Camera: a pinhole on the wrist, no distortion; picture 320 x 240 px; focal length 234.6 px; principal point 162.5 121.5 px. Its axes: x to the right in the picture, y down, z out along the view. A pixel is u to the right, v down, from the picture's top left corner.
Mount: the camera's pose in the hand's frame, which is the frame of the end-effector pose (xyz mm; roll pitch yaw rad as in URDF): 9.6 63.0 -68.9 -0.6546 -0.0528 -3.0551
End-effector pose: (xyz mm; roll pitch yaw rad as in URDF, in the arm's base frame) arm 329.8 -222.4 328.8 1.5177 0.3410 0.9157
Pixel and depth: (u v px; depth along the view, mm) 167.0 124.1 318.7
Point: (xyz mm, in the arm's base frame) 473.7 -344.6 201.9
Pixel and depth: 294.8 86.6 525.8
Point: 487.4 -709.6 224.4
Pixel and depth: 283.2 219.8 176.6
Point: 301.5 -319.3 247.4
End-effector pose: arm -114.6 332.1 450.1 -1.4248 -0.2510 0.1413
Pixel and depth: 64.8 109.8 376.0
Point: 6.6 561.4 662.2
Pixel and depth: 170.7 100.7 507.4
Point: -187.8 652.1 710.6
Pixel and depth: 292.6 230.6 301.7
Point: -303.7 362.8 667.1
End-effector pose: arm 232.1 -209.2 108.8 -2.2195 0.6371 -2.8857
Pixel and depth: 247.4 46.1 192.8
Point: 331.9 -292.5 80.6
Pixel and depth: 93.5 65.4 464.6
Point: 249.7 -573.9 -100.9
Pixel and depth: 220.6 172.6 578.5
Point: 343.8 -692.4 252.1
